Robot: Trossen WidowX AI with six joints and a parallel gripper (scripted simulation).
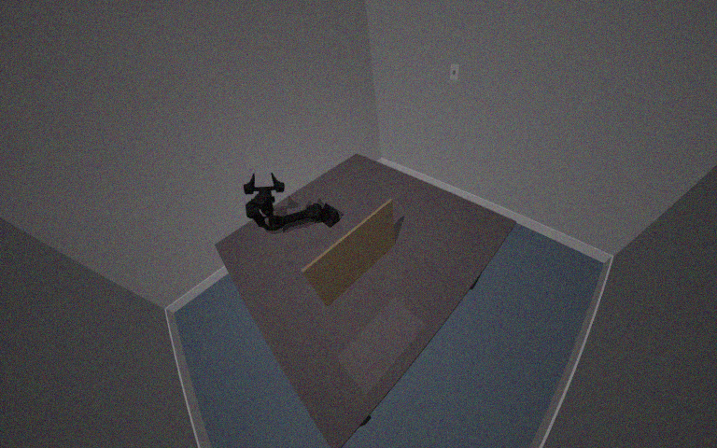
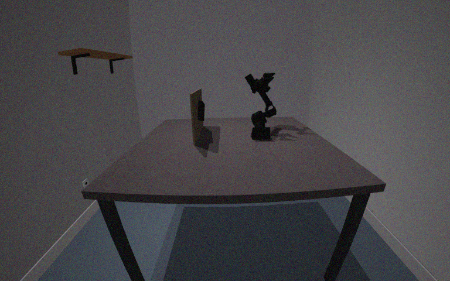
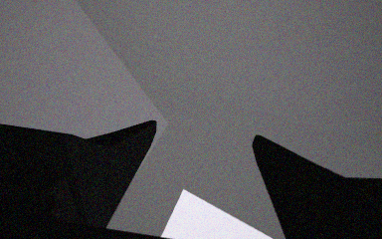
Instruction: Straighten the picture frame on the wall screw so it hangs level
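The picture frame lies 550 mm ahead of my gripper tip, 50 mm to the left of it and 250 mm below it. From my gripper tip the other things lie so: tan wall board 560 mm ahead, 50 mm to the left, 260 mm below.
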